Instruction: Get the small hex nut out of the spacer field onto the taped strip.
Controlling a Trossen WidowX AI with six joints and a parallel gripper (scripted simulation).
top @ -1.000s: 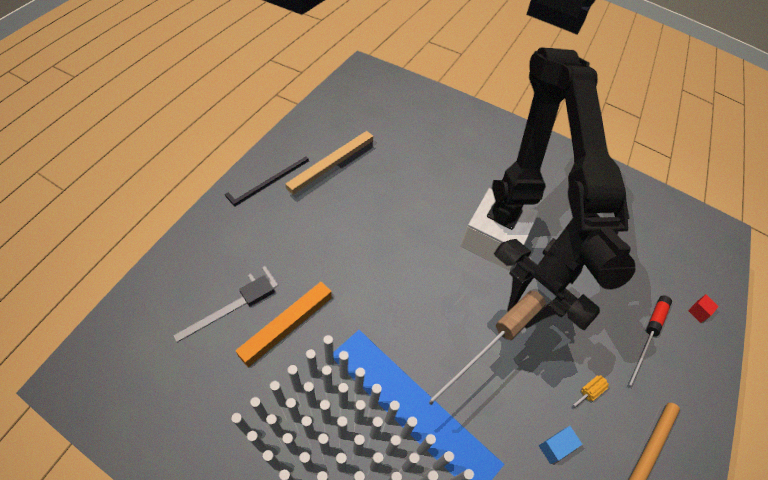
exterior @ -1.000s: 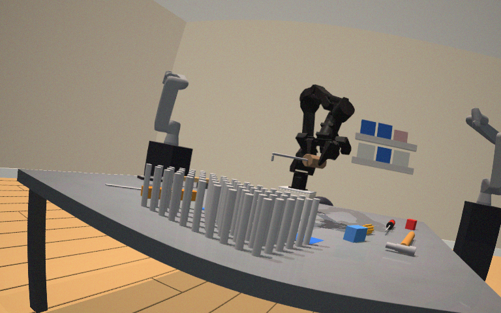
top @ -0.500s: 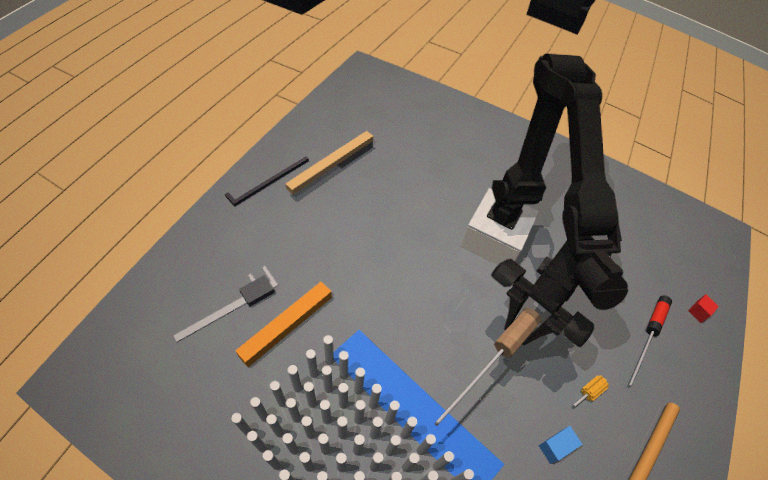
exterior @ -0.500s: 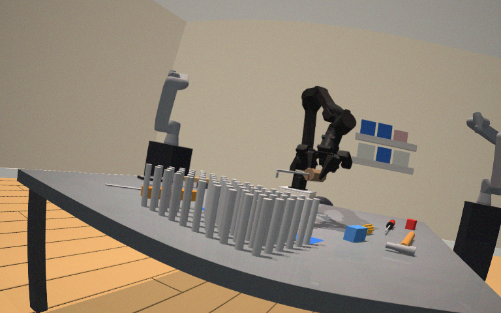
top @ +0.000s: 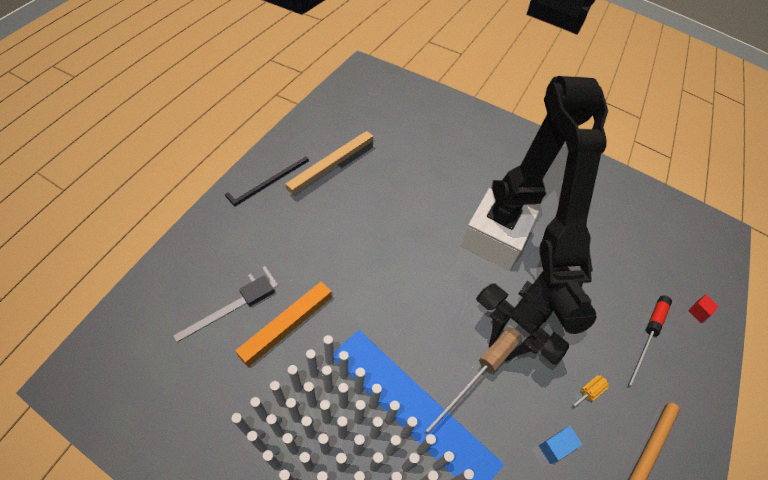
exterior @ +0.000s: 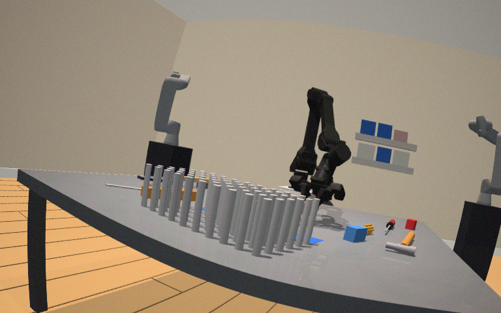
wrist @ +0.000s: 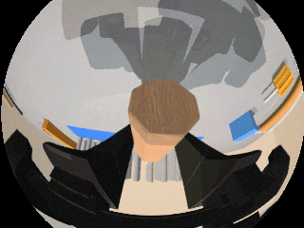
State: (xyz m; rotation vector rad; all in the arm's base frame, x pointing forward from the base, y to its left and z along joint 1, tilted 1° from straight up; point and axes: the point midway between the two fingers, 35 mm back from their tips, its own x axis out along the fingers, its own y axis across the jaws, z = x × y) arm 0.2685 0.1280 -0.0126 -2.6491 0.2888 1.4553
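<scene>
Now: the blue taped strip 170 mm ahead of my gripper tip, 80 mm to the right of it and 50 mm below it. Round my gripper tip: yellow bit 50 mm behind, 200 mm to the left, 30 mm below; then blue block 90 mm ahead, 180 mm to the left, 30 mm below; then wood-handled pick 100 mm ahead, 20 mm to the right.
</scene>
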